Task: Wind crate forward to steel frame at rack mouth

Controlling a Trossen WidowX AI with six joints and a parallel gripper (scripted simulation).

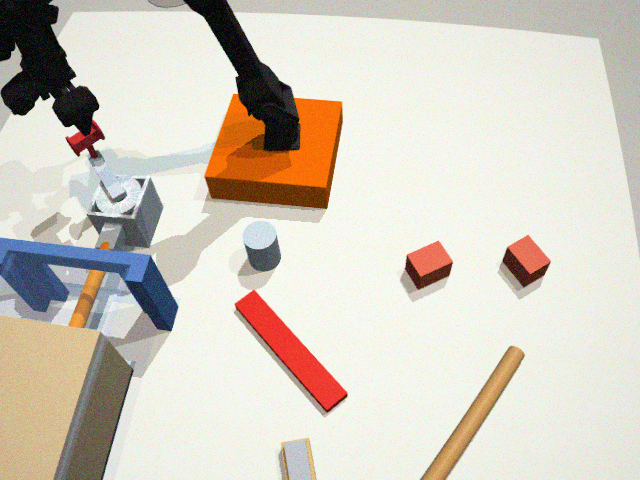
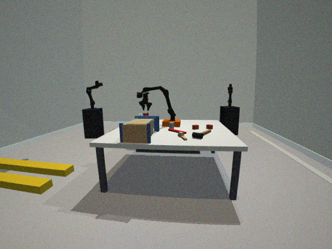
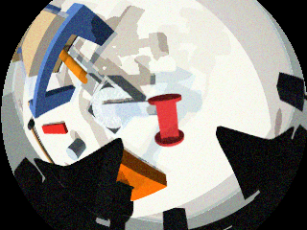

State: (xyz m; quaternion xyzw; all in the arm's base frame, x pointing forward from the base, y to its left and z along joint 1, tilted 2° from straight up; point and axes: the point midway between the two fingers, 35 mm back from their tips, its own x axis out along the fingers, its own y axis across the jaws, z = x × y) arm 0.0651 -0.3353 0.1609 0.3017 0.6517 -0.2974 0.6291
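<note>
The red knob lies 60 mm below my gripper tip. Also, from my gripper tip: flat red bar: 350 mm to the left, 330 mm ahead, 190 mm below; grey winch: 160 mm below, 60 mm ahead, 50 mm to the left; winch handle: 90 mm below, 30 mm ahead, 20 mm to the left.
</note>
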